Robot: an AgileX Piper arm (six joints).
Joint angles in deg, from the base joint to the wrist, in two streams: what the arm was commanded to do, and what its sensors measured. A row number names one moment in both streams.
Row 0, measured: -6.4, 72.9, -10.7, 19.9, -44.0, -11.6
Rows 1 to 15, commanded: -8.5, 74.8, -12.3, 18.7, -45.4, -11.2; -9.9, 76.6, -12.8, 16.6, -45.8, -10.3; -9.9, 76.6, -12.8, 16.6, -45.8, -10.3; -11.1, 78.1, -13.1, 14.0, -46.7, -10.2; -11.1, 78.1, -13.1, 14.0, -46.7, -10.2; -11.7, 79.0, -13.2, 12.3, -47.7, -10.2; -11.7, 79.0, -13.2, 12.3, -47.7, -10.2; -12.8, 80.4, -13.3, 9.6, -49.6, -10.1; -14.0, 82.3, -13.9, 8.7, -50.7, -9.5; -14.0, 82.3, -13.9, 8.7, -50.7, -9.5; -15.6, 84.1, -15.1, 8.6, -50.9, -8.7; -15.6, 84.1, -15.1, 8.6, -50.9, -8.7; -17.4, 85.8, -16.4, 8.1, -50.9, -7.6; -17.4, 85.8, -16.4, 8.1, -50.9, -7.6; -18.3, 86.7, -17.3, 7.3, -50.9, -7.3
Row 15, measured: -15.9, 85.0, -15.0, 7.7, -49.5, -8.5
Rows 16 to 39, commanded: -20.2, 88.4, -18.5, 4.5, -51.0, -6.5; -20.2, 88.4, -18.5, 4.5, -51.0, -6.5; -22.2, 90.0, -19.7, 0.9, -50.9, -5.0; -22.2, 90.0, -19.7, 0.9, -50.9, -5.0; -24.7, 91.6, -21.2, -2.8, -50.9, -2.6; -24.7, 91.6, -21.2, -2.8, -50.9, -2.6; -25.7, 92.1, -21.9, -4.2, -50.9, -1.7; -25.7, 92.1, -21.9, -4.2, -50.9, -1.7; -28.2, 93.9, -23.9, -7.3, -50.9, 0.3; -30.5, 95.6, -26.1, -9.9, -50.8, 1.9; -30.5, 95.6, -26.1, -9.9, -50.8, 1.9; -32.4, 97.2, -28.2, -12.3, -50.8, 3.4; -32.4, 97.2, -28.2, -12.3, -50.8, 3.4; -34.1, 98.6, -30.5, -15.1, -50.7, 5.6; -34.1, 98.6, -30.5, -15.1, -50.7, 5.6; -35.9, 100.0, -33.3, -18.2, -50.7, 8.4; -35.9, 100.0, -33.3, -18.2, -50.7, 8.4; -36.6, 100.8, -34.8, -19.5, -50.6, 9.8; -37.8, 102.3, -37.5, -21.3, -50.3, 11.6; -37.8, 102.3, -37.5, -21.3, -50.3, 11.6; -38.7, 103.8, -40.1, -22.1, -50.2, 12.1; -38.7, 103.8, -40.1, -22.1, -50.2, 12.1; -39.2, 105.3, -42.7, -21.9, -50.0, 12.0; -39.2, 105.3, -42.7, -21.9, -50.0, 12.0
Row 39, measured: -38.2, 103.7, -39.4, -20.7, -49.8, 11.3
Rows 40 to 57, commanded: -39.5, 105.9, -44.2, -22.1, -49.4, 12.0; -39.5, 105.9, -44.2, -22.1, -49.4, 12.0; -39.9, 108.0, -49.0, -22.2, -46.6, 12.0; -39.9, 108.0, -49.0, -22.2, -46.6, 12.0; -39.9, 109.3, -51.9, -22.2, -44.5, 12.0; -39.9, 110.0, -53.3, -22.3, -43.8, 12.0; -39.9, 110.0, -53.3, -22.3, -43.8, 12.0; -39.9, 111.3, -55.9, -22.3, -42.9, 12.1; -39.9, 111.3, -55.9, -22.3, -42.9, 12.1; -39.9, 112.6, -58.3, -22.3, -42.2, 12.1; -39.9, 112.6, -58.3, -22.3, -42.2, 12.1; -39.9, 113.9, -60.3, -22.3, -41.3, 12.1; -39.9, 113.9, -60.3, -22.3, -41.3, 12.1; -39.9, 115.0, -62.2, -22.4, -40.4, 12.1; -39.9, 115.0, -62.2, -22.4, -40.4, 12.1; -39.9, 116.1, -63.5, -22.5, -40.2, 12.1; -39.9, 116.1, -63.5, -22.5, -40.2, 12.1; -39.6, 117.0, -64.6, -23.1, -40.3, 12.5
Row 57, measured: -41.0, 115.8, -61.8, -19.5, -37.6, 12.2
